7 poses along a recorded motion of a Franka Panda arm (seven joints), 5.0 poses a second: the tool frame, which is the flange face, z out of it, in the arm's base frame.
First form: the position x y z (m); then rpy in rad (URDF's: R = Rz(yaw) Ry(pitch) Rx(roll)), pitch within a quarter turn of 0, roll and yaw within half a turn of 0.
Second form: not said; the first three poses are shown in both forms.
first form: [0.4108 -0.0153 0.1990 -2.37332 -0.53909 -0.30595]
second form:
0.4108 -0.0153 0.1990
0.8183 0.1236 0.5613
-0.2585 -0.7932 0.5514
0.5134 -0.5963 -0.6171

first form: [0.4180 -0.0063 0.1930 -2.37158 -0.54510 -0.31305]
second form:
0.4180 -0.0063 0.1930
0.8135 0.1223 0.5685
-0.2633 -0.7942 0.5477
0.5185 -0.5953 -0.6139

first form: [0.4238 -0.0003 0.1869 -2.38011 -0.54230 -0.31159]
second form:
0.4238 -0.0003 0.1869
0.8153 0.1171 0.5671
-0.2626 -0.7981 0.5422
0.5161 -0.5910 -0.6200

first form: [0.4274 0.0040 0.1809 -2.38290 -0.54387 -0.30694]
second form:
0.4274 0.0040 0.1809
0.8157 0.1201 0.5658
-0.2585 -0.7994 0.5424
0.5175 -0.5887 -0.6210

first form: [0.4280 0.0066 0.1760 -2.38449 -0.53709 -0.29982]
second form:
0.4280 0.0066 0.1760
0.8209 0.1211 0.5581
-0.2538 -0.7982 0.5463
0.5116 -0.5901 -0.6245

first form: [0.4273 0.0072 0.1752 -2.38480 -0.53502 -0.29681]
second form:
0.4273 0.0072 0.1752
0.8226 0.1221 0.5553
-0.2516 -0.7976 0.5482
0.5099 -0.5906 -0.6254

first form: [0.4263 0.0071 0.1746 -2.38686 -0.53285 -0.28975]
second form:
0.4263 0.0071 0.1746
0.8255 0.1254 0.5504
-0.2461 -0.7975 0.5508
0.5080 -0.5901 -0.6275

